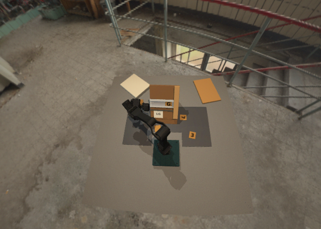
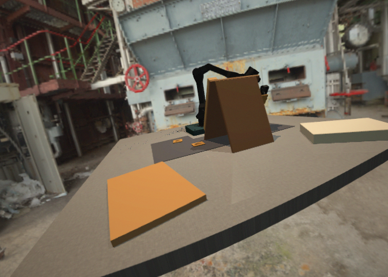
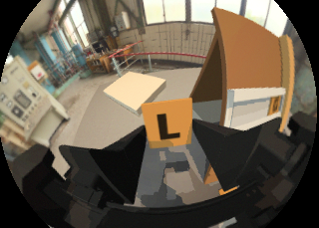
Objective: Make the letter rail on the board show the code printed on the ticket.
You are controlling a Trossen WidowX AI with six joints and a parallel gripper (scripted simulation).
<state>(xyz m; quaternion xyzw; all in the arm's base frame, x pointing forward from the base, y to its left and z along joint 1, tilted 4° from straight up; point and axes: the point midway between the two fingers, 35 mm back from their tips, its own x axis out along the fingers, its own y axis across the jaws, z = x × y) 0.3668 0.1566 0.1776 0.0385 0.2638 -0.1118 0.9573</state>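
Now: the orange tile marked g 240 mm to the right of my gripper tip and 60 mm behind it. Round my gripper tip: orange tile marked l right at my gripper tip; then white ticket 140 mm to the right, 90 mm below, 90 mm behind; then dark mat 210 mm behind, 190 mm to the right, 170 mm below.
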